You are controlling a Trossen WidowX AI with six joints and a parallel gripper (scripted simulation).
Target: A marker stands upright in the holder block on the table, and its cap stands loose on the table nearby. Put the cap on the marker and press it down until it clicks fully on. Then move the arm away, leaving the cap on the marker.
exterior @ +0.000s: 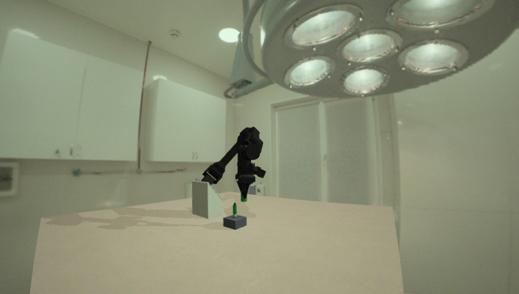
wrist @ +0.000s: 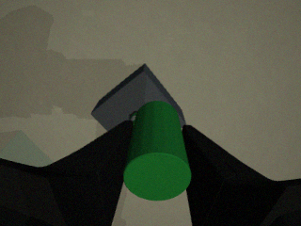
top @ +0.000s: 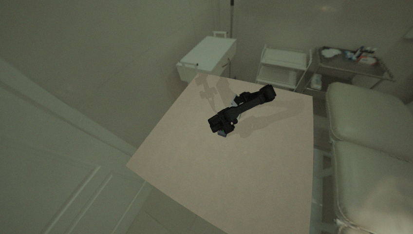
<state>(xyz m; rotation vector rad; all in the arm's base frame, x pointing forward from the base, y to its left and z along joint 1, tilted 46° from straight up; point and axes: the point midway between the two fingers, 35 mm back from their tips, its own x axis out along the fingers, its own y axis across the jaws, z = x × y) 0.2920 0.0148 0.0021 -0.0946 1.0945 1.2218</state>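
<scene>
My gripper tip is 11 cm above the holder block, 4 cm past it and 2 cm to the left of it. From my gripper tip the other things lie so: green cap: 1 cm above.
</scene>
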